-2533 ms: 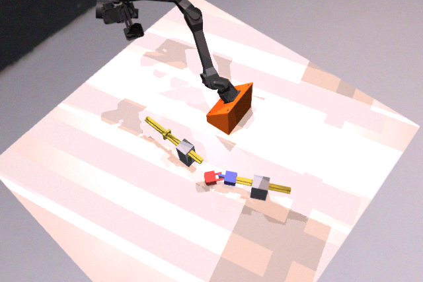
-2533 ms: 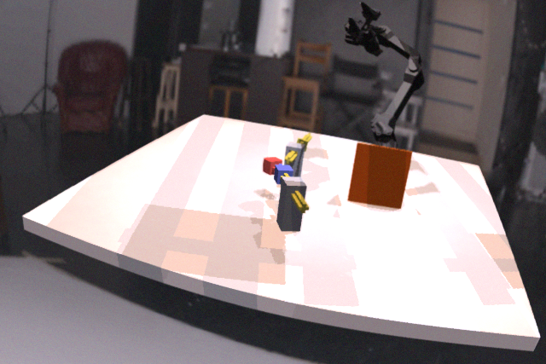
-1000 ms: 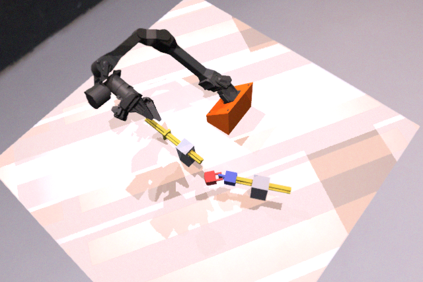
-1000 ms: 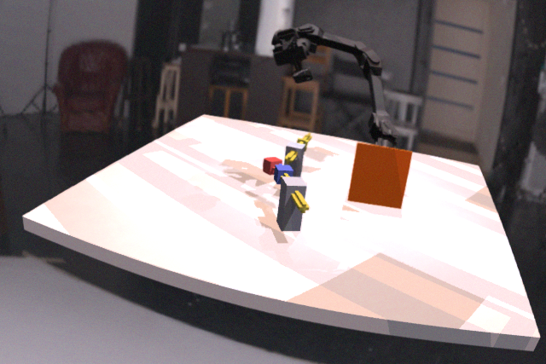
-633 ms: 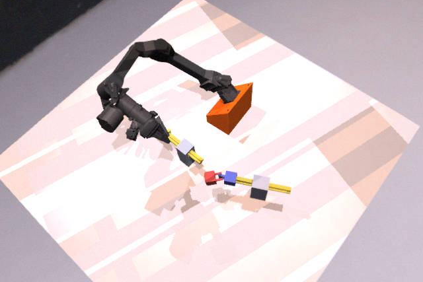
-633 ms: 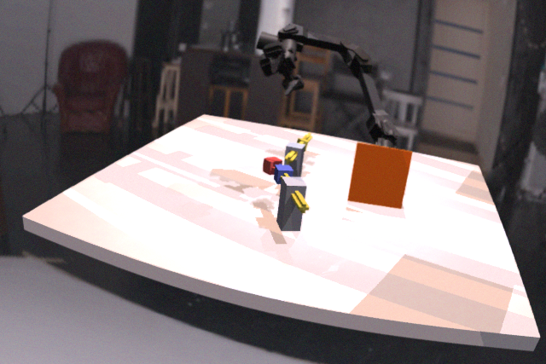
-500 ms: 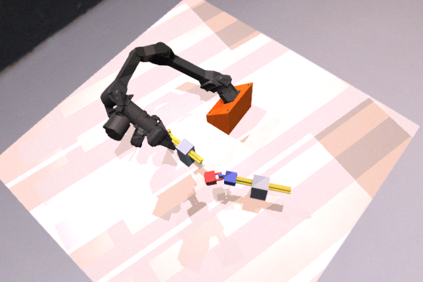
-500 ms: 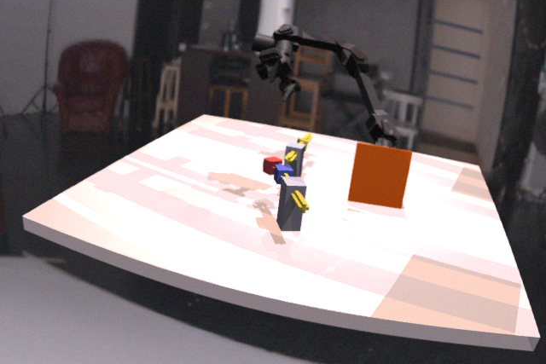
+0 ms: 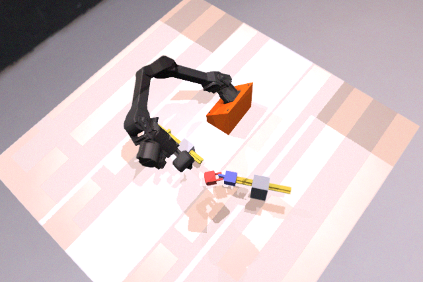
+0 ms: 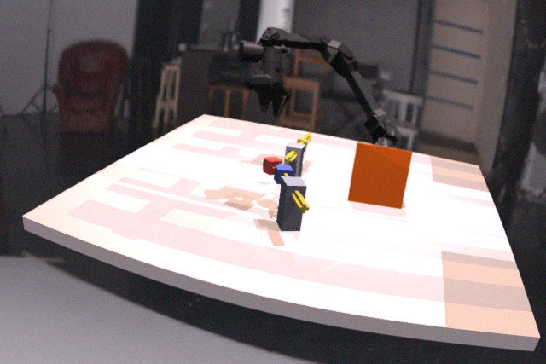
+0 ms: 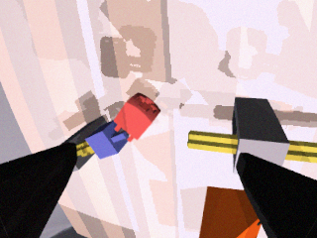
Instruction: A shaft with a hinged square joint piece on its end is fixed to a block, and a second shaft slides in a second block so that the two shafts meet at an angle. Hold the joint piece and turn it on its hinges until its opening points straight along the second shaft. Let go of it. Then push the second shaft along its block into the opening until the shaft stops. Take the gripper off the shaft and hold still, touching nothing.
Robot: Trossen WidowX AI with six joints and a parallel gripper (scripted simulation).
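Right now my gripper tip is 12 cm above the red square joint piece, 8 cm to the right of it and 3 cm past it.
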